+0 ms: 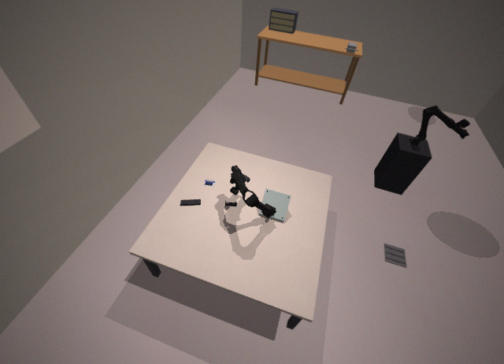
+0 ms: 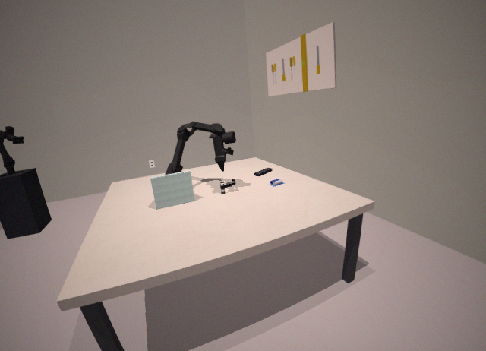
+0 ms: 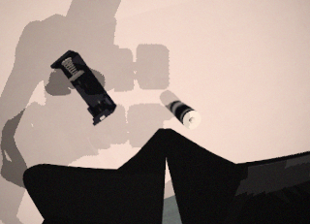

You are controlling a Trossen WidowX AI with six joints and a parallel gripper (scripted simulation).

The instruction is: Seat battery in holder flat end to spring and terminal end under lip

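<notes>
Now: the battery 90 mm below my gripper tip, 40 mm to the right of it and 20 mm behind it.
</notes>
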